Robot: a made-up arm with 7 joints.
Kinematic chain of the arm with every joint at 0, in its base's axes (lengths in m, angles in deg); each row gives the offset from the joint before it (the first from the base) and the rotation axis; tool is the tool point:
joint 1: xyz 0 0 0.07 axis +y
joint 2: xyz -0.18 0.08 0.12 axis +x
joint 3: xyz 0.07 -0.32 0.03 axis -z
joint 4: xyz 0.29 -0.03 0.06 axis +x
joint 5: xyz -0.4 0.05 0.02 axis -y
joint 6: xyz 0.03 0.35 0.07 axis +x
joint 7: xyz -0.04 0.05 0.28 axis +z
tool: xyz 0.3 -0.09 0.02
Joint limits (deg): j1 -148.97..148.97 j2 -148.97..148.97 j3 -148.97..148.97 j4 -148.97..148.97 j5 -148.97..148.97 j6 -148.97..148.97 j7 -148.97..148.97
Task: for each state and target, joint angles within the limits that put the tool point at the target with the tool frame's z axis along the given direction. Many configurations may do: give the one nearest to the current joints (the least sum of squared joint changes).
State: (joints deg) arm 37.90 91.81 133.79 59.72 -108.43 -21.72 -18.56
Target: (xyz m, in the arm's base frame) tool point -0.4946 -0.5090 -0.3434 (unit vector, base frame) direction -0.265 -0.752 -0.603
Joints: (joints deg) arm 55.41 80.34 132.32 41.41 -87.01 -74.38 -51.43
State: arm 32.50 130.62 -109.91 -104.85 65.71 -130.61 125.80
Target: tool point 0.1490 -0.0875 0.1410 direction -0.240 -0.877 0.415
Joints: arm -13.95 148.82 -144.03 -140.06 53.49 -148.97 148.97
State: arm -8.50 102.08 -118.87 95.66 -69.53 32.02 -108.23
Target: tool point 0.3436 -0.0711 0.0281 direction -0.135 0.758 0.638
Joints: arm -21.60 88.85 -108.02 98.05 -55.37 43.99 -130.98
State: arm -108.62 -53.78 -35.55 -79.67 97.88 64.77 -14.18
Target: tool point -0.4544 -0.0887 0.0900 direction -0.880 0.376 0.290
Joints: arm -58.33 -44.71 -43.08 -82.97 91.29 65.93 -55.27
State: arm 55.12 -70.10 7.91 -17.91 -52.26 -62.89 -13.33
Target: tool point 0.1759 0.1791 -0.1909 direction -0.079 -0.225 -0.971
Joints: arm 30.60 -100.17 17.22 -15.88 -34.24 -75.57 -43.52
